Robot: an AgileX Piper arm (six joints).
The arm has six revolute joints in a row. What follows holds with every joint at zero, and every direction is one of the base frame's. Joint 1 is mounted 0.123 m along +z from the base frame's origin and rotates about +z. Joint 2 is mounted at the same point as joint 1 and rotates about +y. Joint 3 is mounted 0.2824 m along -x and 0.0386 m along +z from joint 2 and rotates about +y. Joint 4 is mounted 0.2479 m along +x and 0.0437 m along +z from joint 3 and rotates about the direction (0.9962, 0, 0.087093). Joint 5 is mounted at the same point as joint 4 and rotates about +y. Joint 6 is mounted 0.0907 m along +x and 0.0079 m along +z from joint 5 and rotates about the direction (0.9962, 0, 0.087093). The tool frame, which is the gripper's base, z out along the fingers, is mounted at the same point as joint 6; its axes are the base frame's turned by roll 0, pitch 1.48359 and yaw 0 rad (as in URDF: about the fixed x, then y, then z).
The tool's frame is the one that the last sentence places.
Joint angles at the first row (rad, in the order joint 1, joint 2, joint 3, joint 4, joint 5, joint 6):
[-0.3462 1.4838 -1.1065 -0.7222 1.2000 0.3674]
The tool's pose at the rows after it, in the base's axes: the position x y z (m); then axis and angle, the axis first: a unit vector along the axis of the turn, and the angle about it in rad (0 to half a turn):
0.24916 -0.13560 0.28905 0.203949 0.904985 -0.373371 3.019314
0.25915 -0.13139 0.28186 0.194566 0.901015 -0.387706 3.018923
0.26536 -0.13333 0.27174 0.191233 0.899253 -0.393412 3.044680
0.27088 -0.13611 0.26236 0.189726 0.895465 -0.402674 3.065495
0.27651 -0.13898 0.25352 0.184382 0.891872 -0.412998 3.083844
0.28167 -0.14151 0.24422 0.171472 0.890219 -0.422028 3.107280
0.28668 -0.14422 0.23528 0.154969 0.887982 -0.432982 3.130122
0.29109 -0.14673 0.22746 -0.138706 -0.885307 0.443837 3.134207
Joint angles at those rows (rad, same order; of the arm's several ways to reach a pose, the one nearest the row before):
[-0.2774 1.4947 -1.1065 -0.8195 1.2062 0.4479]
[-0.2455 1.5296 -1.1070 -0.8599 1.2062 0.4918]
[-0.2436 1.5685 -1.1070 -0.8769 1.2062 0.5110]
[-0.2436 1.6059 -1.1070 -0.9024 1.2062 0.5368]
[-0.2436 1.6426 -1.1087 -0.9310 1.2044 0.5566]
[-0.2436 1.6781 -1.1087 -0.9574 1.2004 0.5604]
[-0.2436 1.7130 -1.1087 -0.9897 1.1961 0.5604]
[-0.2436 1.7439 -1.1087 -1.0226 1.1920 0.5604]

